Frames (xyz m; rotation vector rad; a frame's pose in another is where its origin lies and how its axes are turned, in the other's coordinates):
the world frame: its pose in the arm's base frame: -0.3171 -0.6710 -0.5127 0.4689 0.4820 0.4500
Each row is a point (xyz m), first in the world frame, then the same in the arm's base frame.
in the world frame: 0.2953 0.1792 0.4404
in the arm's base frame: 0.0983 -0.5167 -0.1708
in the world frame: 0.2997 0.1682 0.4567
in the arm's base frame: 0.1137 -0.5284 -0.1652
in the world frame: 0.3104 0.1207 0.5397
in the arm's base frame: 0.1803 -0.5872 -0.1283
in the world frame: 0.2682 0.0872 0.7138
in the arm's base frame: 0.2491 -0.6907 0.0050
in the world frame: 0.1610 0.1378 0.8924
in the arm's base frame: 0.2439 -0.7614 0.2073
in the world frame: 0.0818 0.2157 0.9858
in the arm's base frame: 0.2076 -0.7690 0.3476
